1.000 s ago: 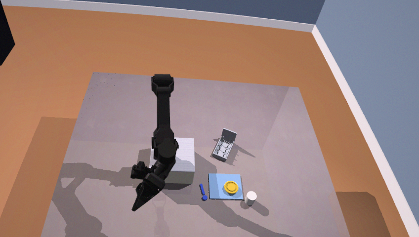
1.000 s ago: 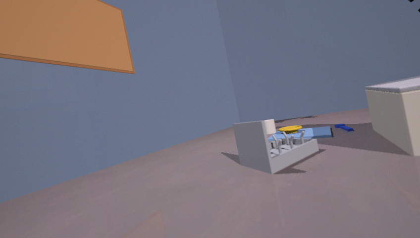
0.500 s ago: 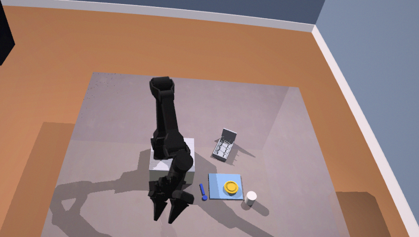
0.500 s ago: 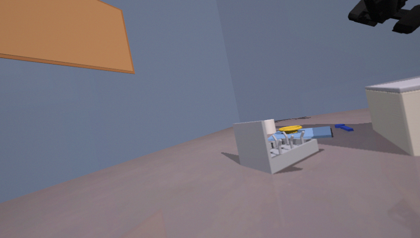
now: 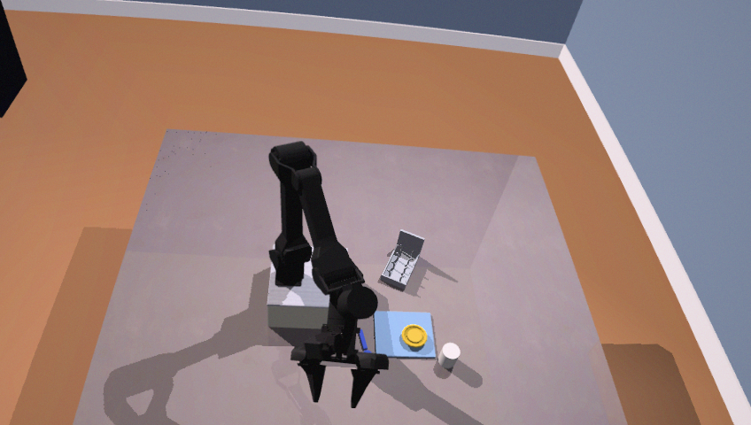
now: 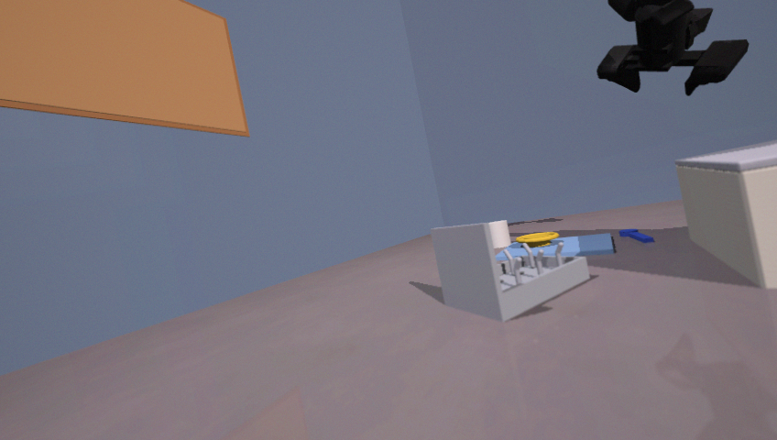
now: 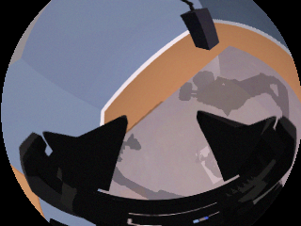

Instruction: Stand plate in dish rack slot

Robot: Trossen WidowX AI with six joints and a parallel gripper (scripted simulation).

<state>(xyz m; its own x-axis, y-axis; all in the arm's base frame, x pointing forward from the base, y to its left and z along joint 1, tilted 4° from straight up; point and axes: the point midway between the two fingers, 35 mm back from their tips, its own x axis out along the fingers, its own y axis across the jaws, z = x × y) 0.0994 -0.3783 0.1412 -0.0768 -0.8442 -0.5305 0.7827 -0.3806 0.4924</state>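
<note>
Right now my gripper tip is 23 cm short of the yellow plate, 28 cm to the right of it and 23 cm above it. From my gripper tip the other things lie so: blue spoon: 10 cm ahead, 26 cm to the left, 24 cm below; white cup: 31 cm ahead, 22 cm to the left, 22 cm below; light blue mat: 20 cm ahead, 29 cm to the left, 24 cm below.
</note>
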